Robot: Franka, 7 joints.
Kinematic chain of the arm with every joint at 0, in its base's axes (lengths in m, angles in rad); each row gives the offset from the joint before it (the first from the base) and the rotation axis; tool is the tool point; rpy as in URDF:
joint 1: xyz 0 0 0.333 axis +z
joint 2: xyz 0 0 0 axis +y
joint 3: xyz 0 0 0.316 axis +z
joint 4: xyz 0.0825 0 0 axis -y
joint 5: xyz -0.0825 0 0.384 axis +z
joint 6: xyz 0 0 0 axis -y
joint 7: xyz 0.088 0 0 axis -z
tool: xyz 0 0 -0.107 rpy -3.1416 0 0
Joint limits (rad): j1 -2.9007..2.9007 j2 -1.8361..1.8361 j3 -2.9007..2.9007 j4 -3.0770..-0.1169 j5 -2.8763..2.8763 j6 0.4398..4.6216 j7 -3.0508..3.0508
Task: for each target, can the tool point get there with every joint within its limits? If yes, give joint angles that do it. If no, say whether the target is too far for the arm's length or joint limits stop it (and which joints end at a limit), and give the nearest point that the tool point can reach.
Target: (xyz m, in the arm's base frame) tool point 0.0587 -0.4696 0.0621
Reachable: yes | joints -2.2311 0.8545 0.5583 -2.2037 -1.7094 2.8970 -2.3179
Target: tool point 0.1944 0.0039 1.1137
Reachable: yes | joints -2.2291 -0.3236 1.3578 -0.5452 -2.2433 1.3336 -0.5462
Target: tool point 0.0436 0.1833 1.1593
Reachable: yes | joints 0.9789 -0.1357 0.3955 -0.6006 1.2405 2.8401 0.0875
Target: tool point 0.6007 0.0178 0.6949
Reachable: yes | joints -0.9574 -0.0456 0.9692 -1.6631 -0.6207 2.4211 -0.5125
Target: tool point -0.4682 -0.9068 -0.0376
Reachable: no: too far | nearest point -0.3699 -0.7165 0.0402 | short by 0.228 m
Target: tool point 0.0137 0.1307 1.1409
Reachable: yes | joints 0.2211 -0.1851 0.9615 -0.6046 0.8177 3.4443 -0.7571
